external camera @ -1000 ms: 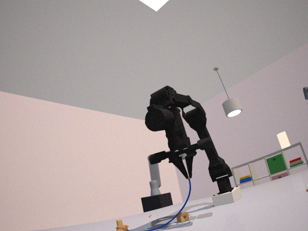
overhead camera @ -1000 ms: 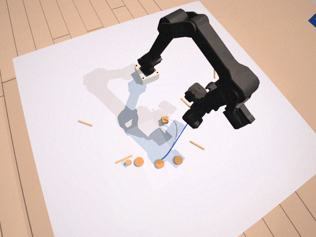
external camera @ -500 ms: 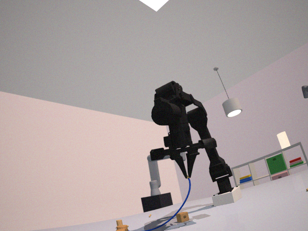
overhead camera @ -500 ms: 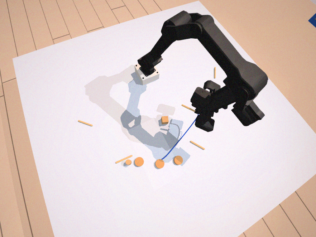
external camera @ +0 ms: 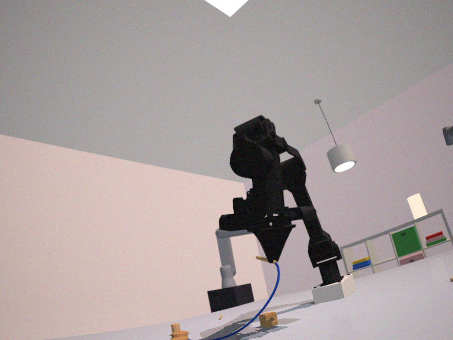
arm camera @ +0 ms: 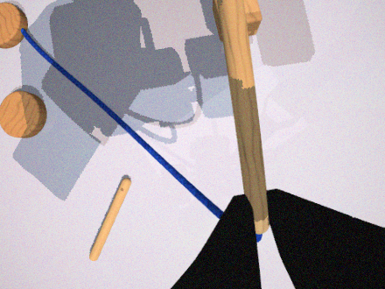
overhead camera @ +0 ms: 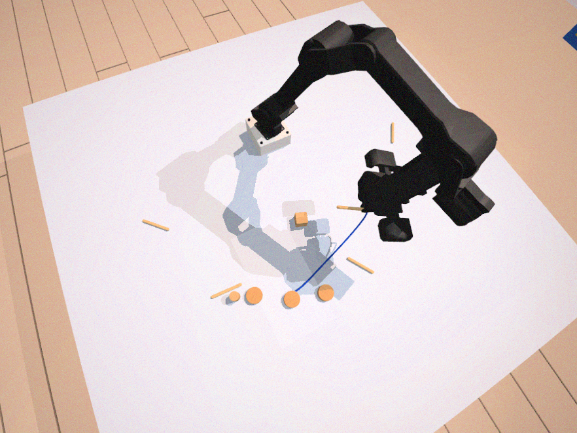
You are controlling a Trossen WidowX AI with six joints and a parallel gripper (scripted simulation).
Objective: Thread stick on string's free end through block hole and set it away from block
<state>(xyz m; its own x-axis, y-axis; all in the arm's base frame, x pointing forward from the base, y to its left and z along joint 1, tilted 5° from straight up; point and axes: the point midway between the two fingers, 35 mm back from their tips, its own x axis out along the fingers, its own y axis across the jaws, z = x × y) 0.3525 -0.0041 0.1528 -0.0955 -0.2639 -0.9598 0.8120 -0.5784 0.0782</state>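
Right now the wooden block is 13 cm below my gripper tip, 9 cm to the right of it and 9 cm behind it. Round my gripper tip: round wooden button 23 cm to the right, 13 cm below, 5 cm ahead; thin stick 1 cm to the right, 1 cm behind, 1 cm above.
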